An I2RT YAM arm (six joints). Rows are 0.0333 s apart.
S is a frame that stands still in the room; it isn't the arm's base.
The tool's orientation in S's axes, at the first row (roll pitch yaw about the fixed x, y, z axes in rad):
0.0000 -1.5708 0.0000
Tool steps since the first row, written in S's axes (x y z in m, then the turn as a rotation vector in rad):
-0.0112 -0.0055 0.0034 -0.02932 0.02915 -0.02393
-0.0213 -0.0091 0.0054 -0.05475 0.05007 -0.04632
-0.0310 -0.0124 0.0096 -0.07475 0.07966 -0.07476
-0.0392 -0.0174 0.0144 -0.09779 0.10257 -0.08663
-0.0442 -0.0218 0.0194 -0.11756 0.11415 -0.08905
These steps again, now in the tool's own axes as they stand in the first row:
0.0034 -0.0055 0.0112 -0.02393 0.02915 0.02932
0.0054 -0.0091 0.0213 -0.04632 0.05007 0.05475
0.0096 -0.0124 0.0310 -0.07476 0.07966 0.07475
0.0144 -0.0174 0.0392 -0.08663 0.10257 0.09779
0.0194 -0.0218 0.0442 -0.08905 0.11415 0.11756

